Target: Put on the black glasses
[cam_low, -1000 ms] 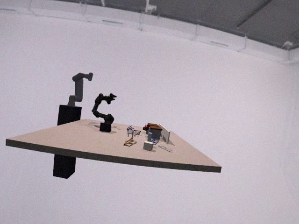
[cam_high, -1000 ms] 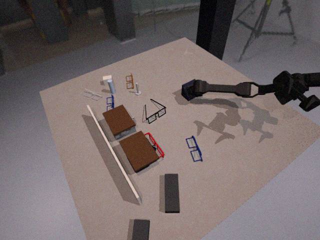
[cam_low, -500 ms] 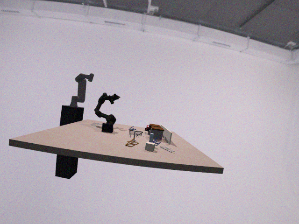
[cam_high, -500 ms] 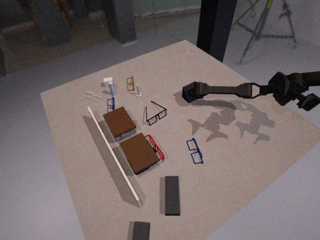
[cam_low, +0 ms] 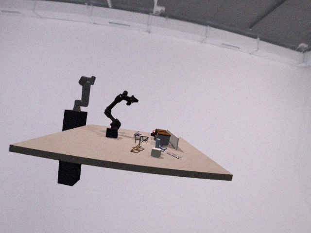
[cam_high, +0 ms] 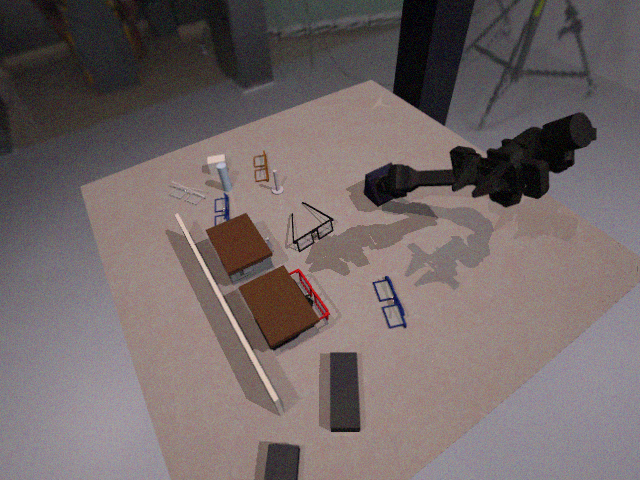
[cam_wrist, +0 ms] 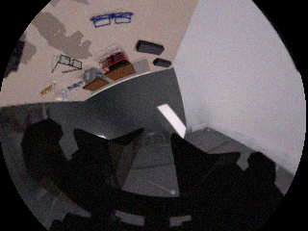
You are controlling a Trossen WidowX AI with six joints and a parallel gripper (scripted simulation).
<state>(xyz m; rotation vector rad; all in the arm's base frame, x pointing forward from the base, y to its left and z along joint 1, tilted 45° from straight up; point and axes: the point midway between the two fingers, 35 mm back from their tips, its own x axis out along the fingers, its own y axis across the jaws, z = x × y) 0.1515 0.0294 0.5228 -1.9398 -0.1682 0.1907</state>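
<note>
Right now my gripper tip is 12 cm short of the black glasses, 40 cm to the left of it and 39 cm above it. Also, from my gripper tip: long white wall strip (44 cm ahead, 24 cm to the right, 35 cm below); thin white post (13 cm ahead, 59 cm to the right, 38 cm below); light blue cylinder (28 cm ahead, 69 cm to the right, 35 cm below).
</note>
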